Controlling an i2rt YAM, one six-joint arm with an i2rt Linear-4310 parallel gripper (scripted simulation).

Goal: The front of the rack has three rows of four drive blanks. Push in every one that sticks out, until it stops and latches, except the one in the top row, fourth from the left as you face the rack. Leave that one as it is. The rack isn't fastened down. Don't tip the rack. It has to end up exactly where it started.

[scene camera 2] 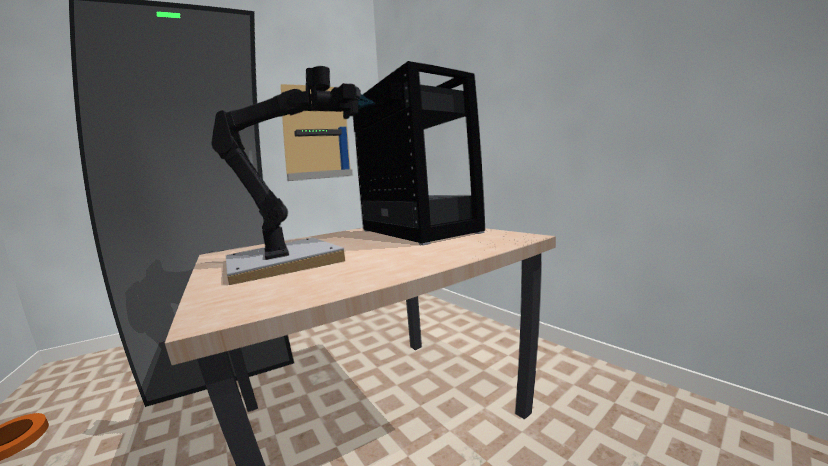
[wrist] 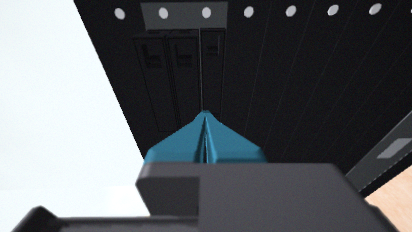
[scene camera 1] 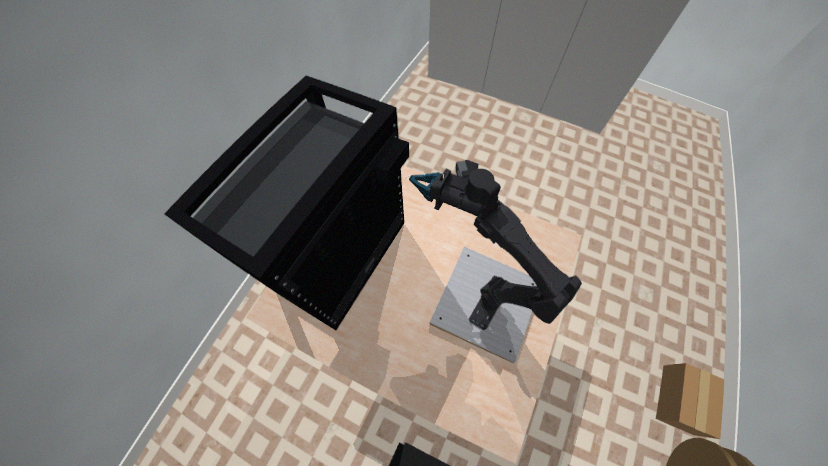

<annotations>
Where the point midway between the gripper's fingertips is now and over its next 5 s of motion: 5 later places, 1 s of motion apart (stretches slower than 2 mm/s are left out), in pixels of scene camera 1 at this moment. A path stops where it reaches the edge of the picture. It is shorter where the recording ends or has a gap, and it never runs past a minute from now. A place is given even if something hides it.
My gripper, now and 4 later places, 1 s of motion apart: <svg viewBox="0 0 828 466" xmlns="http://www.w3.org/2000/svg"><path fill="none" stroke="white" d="M409 177L401 169L398 168L392 165L389 163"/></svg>
</annotations>
